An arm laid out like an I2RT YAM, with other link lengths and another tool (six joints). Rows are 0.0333 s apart.
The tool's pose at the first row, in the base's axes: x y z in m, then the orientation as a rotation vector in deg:
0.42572, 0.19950, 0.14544, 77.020, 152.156, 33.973
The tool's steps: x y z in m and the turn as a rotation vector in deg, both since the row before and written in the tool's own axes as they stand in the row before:
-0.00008, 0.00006, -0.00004, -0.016, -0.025, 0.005
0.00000, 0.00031, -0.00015, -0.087, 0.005, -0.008
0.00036, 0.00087, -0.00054, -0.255, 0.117, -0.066
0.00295, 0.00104, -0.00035, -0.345, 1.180, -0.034
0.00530, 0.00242, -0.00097, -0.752, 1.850, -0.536
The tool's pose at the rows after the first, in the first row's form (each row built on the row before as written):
0.42580, 0.19946, 0.14549, 77.021, 152.123, 33.973
0.42599, 0.19958, 0.14575, 76.987, 152.074, 34.085
0.42628, 0.20017, 0.14661, 76.834, 152.033, 34.492
0.42518, 0.20296, 0.14758, 76.755, 152.745, 35.902
0.42350, 0.20810, 0.14996, 75.871, 153.941, 38.340

